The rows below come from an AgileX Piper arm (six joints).
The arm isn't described. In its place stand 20 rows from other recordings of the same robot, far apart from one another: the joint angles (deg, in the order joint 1, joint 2, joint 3, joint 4, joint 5, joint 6), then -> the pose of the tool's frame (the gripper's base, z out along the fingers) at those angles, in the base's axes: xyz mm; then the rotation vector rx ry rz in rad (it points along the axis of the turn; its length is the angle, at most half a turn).
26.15, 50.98, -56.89, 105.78, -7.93, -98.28 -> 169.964 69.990 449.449 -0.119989 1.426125 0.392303
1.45, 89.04, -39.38, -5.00, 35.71, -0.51 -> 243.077 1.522 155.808 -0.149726 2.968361 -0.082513
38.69, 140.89, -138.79, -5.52, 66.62, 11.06 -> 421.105 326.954 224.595 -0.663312 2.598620 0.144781
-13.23, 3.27, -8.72, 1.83, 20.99, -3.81 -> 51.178 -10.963 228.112 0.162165 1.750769 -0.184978
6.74, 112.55, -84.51, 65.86, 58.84, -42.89 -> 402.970 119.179 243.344 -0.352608 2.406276 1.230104
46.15, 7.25, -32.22, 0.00, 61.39, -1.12 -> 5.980 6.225 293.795 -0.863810 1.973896 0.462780
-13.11, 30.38, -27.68, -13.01, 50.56, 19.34 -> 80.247 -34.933 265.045 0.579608 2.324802 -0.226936
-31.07, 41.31, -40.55, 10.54, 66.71, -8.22 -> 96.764 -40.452 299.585 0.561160 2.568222 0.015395
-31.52, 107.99, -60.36, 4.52, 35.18, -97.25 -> 294.242 -175.606 137.178 -1.548040 2.560511 -0.254033
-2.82, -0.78, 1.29, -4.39, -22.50, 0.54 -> 46.535 0.377 240.491 -0.032982 1.100917 -0.083067
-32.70, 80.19, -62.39, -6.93, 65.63, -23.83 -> 211.457 -147.638 285.159 0.174162 2.998931 -0.296642
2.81, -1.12, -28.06, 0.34, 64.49, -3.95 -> -9.459 0.024 269.204 -0.124345 2.096172 -0.004823
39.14, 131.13, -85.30, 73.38, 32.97, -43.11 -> 332.595 331.861 102.350 -0.532244 2.603545 1.130680
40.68, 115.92, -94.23, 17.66, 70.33, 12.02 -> 294.406 287.329 222.133 0.606285 -2.965685 -0.434865
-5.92, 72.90, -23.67, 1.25, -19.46, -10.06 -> 230.188 -24.534 206.967 -0.047206 2.006867 -0.172667
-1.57, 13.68, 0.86, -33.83, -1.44, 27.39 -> 75.700 -0.801 194.205 -0.083206 1.715305 -0.091535
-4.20, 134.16, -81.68, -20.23, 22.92, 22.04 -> 440.151 -44.610 44.473 0.215582 2.764156 -0.191568
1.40, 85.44, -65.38, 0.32, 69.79, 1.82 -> 271.960 7.124 273.007 0.013771 3.051902 0.011981
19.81, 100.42, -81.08, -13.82, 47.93, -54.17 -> 363.223 113.689 274.283 -1.751836 2.060838 -0.480597
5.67, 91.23, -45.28, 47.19, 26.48, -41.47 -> 287.530 58.460 182.544 -0.189142 2.592625 0.486061
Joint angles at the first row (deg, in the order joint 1, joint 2, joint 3, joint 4, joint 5, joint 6):
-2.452, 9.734, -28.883, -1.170, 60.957, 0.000
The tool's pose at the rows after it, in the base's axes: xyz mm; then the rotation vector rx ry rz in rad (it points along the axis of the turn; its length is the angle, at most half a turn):
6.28 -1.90 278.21 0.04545 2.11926 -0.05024
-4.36 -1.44 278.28 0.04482 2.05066 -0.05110
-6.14 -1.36 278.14 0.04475 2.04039 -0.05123
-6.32 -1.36 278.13 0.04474 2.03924 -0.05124
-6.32 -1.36 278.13 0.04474 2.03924 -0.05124
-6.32 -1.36 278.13 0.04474 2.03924 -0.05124
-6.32 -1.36 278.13 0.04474 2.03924 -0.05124
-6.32 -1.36 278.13 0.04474 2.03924 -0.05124
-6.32 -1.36 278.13 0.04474 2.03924 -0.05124
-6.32 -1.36 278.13 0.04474 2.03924 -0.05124
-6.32 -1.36 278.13 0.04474 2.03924 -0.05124
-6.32 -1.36 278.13 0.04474 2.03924 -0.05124
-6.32 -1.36 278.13 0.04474 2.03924 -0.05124
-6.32 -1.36 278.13 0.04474 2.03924 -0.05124
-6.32 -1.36 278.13 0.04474 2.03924 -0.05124
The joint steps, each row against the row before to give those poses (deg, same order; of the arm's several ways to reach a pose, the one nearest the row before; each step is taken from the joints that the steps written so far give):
0.004, -5.372, -0.002, -0.004, 0.002, 0.004
-0.003, -3.929, 0.001, 0.004, -0.001, -0.004
-0.004, -0.644, 0.001, 0.003, 0.054, -0.003
0.005, -0.067, 0.000, -0.006, 0.000, 0.005
0.000, 0.000, 0.000, 0.000, 0.000, 0.000
0.000, 0.000, 0.000, 0.000, 0.000, 0.000
0.000, 0.000, 0.000, 0.000, 0.000, 0.000
0.000, 0.000, 0.000, 0.000, 0.000, 0.000
0.000, 0.000, 0.000, 0.000, 0.000, 0.000
0.000, 0.000, 0.000, 0.000, 0.000, 0.000
0.000, 0.000, 0.000, 0.000, 0.000, 0.000
0.000, 0.000, 0.000, 0.000, 0.000, 0.000
0.000, 0.000, 0.000, 0.000, 0.000, 0.000
0.000, 0.000, 0.000, 0.000, 0.000, 0.000
0.000, 0.000, 0.000, 0.000, 0.000, 0.000

